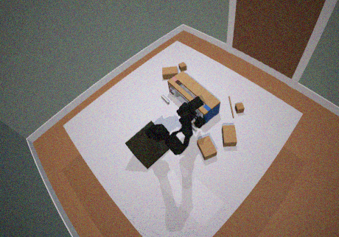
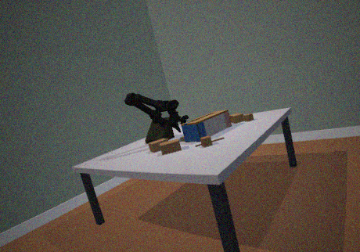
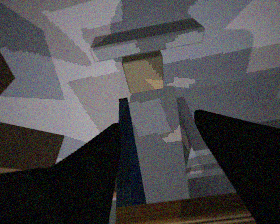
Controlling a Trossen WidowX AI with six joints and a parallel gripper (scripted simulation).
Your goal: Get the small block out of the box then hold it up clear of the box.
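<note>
Right now my gripper tip is 50 mm above the small tan block and 20 mm past it. Also, from my gripper tip: thin stick 270 mm ahead, 70 mm to the right, 70 mm below.
</note>
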